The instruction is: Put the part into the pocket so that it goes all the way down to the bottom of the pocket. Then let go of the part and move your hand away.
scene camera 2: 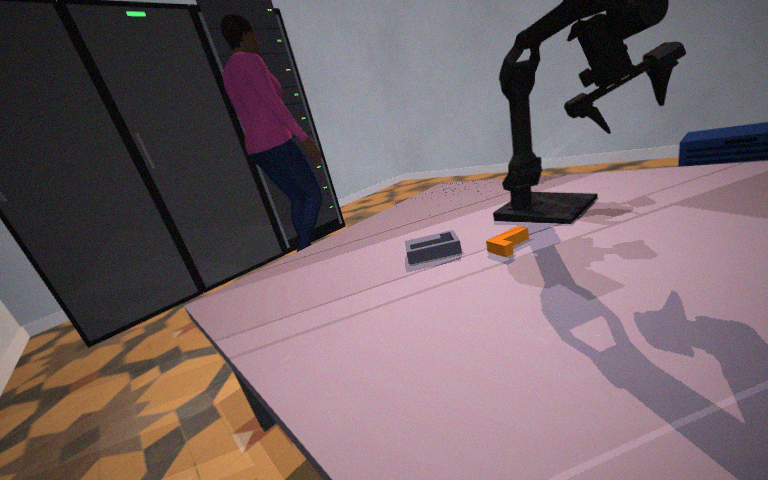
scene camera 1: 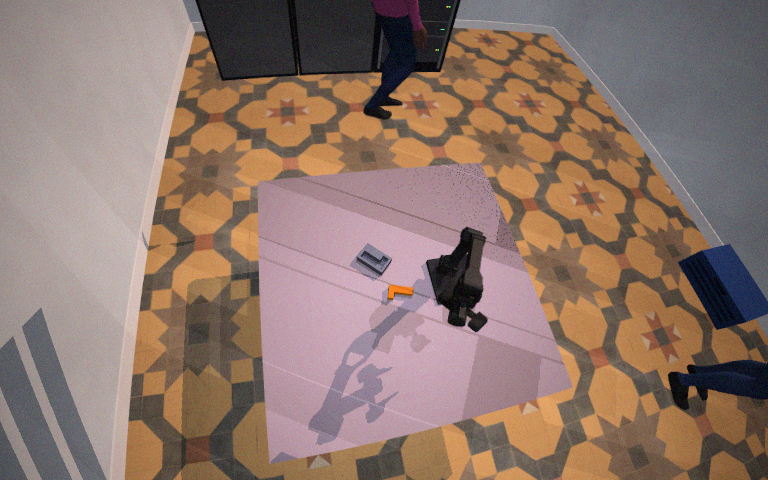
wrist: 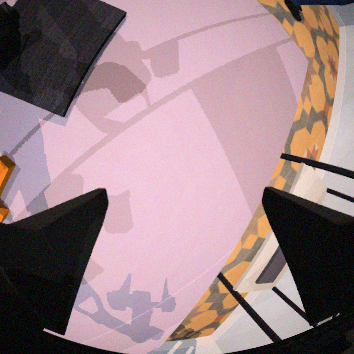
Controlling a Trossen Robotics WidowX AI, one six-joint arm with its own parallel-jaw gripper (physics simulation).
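Places are measured from the arm's base along level axes (x ahead, y left, z up), in centimetres.
Pixels of known places: gripper, fingertip midpoint: (scene camera 2: 634,119) (wrist: 186,195); arm's base, origin of the base link: (scene camera 2: 521,206) (scene camera 1: 443,268) (wrist: 7,49).
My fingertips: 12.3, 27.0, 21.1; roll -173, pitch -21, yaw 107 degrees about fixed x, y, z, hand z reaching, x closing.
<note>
For each thing: its top centre in the pictures, then the offset to it from my fingertips, as dx, dy, dz.
- orange L-shaped part, middle of its top: (scene camera 2: 511,235) (scene camera 1: 401,292) +11.8, -23.1, -20.5
- grey block with the L-shaped pocket, middle of its top: (scene camera 2: 430,240) (scene camera 1: 374,257) +16.9, -42.9, -19.8
The orange L-shaped part (scene camera 1: 400,290) (scene camera 2: 498,247) lies flat on the pink table top, between the block and the arm's base. A piece of it also shows at the left edge of the wrist view. The grey block with the L-shaped pocket (scene camera 1: 367,267) (scene camera 2: 434,253) lies beside the part, apart from it; the pocket looks empty. The block does not show in the wrist view. My gripper (scene camera 1: 467,319) (scene camera 2: 635,118) (wrist: 186,195) is wide open and empty, high above the table, off to the side of the part and the block.
The arm's black base plate (scene camera 2: 546,209) (wrist: 75,65) stands on the table near the part. Dark cabinets (scene camera 1: 334,33) (scene camera 2: 141,141) and a person in pink (scene camera 1: 396,48) (scene camera 2: 257,104) are beyond the table. A blue box (scene camera 1: 730,285) (scene camera 2: 727,146) is on the floor.
</note>
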